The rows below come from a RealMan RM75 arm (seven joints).
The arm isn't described. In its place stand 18 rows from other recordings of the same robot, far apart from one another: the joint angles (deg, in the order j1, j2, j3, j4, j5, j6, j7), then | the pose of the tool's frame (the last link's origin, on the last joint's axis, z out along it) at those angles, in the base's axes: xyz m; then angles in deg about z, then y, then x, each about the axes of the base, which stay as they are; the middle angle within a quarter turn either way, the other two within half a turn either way.
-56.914, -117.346, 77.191, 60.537, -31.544, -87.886, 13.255 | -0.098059 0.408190 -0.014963 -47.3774 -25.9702 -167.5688
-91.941, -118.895, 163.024, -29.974, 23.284, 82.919, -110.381 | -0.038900 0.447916 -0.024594 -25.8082 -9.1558 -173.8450
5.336, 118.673, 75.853, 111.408, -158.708, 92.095, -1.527 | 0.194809 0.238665 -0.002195 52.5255 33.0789 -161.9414
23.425, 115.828, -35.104, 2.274, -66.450, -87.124, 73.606 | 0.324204 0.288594 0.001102 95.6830 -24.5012 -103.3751
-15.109, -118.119, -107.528, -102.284, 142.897, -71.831, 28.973 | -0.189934 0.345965 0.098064 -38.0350 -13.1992 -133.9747
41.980, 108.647, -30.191, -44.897, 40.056, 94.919, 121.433 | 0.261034 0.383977 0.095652 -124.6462 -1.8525 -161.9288
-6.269, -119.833, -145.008, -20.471, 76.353, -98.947, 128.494 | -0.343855 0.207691 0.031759 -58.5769 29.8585 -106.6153
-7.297, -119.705, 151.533, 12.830, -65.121, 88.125, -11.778 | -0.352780 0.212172 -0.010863 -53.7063 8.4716 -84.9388
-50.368, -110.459, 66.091, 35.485, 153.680, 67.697, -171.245 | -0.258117 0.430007 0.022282 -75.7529 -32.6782 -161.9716
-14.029, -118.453, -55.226, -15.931, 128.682, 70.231, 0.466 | -0.365722 0.282645 0.011035 -42.4608 -0.7101 -82.9726
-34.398, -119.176, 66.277, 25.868, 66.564, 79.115, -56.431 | -0.188490 0.363281 -0.025962 -27.9263 43.7173 -141.7485
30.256, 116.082, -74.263, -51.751, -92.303, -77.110, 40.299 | 0.176603 0.355047 -0.015685 -31.7611 -24.5689 -165.2540
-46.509, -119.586, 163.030, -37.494, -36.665, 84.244, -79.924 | -0.275168 0.389688 0.051146 -52.2100 18.7891 -129.6619
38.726, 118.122, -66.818, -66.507, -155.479, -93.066, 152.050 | 0.221913 0.365225 0.023193 55.8377 29.5654 -172.0538
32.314, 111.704, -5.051, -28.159, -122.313, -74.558, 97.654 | 0.348424 0.364043 0.090240 72.7189 -9.6584 -123.7363
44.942, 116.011, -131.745, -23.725, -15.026, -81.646, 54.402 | 0.110329 0.306085 -0.095940 5.1094 -51.5804 176.3619
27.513, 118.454, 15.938, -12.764, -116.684, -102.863, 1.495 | 0.292823 0.295376 0.040745 13.6822 -39.3168 -100.0411
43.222, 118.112, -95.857, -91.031, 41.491, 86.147, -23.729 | 0.046587 0.332935 -0.032427 16.0450 14.0142 -165.3680
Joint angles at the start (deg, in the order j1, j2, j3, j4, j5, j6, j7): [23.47 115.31 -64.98 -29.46 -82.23 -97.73 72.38]
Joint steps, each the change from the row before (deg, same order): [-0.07 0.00 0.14 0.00 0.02 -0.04 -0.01]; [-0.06 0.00 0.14 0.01 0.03 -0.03 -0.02]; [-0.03 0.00 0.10 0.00 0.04 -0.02 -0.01]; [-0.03 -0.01 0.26 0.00 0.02 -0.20 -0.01]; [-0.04 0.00 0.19 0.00 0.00 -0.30 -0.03]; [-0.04 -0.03 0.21 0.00 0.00 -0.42 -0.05]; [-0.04 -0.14 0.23 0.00 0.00 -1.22 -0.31]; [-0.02 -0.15 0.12 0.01 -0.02 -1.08 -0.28]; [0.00 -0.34 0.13 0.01 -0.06 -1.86 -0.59]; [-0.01 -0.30 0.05 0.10 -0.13 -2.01 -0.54]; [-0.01 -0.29 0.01 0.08 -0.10 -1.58 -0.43]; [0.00 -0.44 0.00 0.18 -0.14 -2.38 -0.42]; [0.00 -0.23 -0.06 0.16 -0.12 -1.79 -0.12]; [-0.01 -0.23 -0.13 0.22 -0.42 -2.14 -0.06]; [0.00 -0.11 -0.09 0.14 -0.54 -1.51 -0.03]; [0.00 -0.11 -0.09 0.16 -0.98 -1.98 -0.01]
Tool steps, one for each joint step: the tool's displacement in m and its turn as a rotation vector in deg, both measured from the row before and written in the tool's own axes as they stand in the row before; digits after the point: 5 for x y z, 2 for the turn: [-0.00004 0.00000 -0.00054 0.12 -0.13 0.01]; [-0.00007 -0.00004 -0.00051 0.13 -0.14 0.00]; [-0.00017 -0.00008 -0.00030 0.09 -0.11 -0.01]; [-0.00060 0.00007 -0.00065 0.03 -0.25 -0.04]; [-0.00043 0.00049 -0.00051 -0.12 -0.22 -0.04]; [-0.00063 0.00067 -0.00074 -0.20 -0.25 -0.08]; [-0.00153 0.00228 -0.00150 -0.89 -0.43 -0.40]; [-0.00125 0.00209 -0.00128 -0.85 -0.29 -0.35]; [-0.00233 0.00349 -0.00246 -1.51 -0.37 -0.75]; [-0.00179 0.00425 -0.00216 -1.73 -0.36 -0.55]; [-0.00152 0.00333 -0.00198 -1.35 -0.24 -0.44]; [-0.00225 0.00508 -0.00298 -2.03 -0.39 -0.38]; [-0.00130 0.00417 -0.00149 -1.62 -0.34 0.01]; [-0.00067 0.00544 -0.00147 -2.07 -0.19 0.28]; [0.00008 0.00409 -0.00066 -1.57 0.03 0.31]; [0.00061 0.00558 -0.00071 -2.14 0.22 0.56]
